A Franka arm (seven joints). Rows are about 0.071 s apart.
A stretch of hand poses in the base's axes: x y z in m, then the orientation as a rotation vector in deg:
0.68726 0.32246 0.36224 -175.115 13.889 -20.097
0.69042 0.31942 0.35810 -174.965 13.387 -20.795
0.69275 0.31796 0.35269 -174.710 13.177 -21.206
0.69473 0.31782 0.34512 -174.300 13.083 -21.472
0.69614 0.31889 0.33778 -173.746 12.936 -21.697
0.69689 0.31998 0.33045 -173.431 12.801 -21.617
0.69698 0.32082 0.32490 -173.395 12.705 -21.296
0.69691 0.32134 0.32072 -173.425 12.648 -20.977
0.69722 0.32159 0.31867 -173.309 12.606 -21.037
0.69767 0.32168 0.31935 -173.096 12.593 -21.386
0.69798 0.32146 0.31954 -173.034 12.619 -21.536
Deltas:
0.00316 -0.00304 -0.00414 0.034 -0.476 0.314
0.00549 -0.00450 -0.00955 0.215 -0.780 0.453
0.00747 -0.00464 -0.01712 0.572 -1.015 0.531
0.00888 -0.00357 -0.02446 1.076 -1.247 0.654
0.00963 -0.00248 -0.03179 1.398 -1.249 0.765
0.00972 -0.00164 -0.03734 1.488 -1.053 0.840
0.00965 -0.00112 -0.04152 1.512 -0.846 0.886
0.00996 -0.00087 -0.04357 1.615 -0.903 0.919
0.01041 -0.00078 -0.04289 1.765 -1.159 0.930
0.01072 -0.00100 -0.04270 1.800 -1.264 0.912

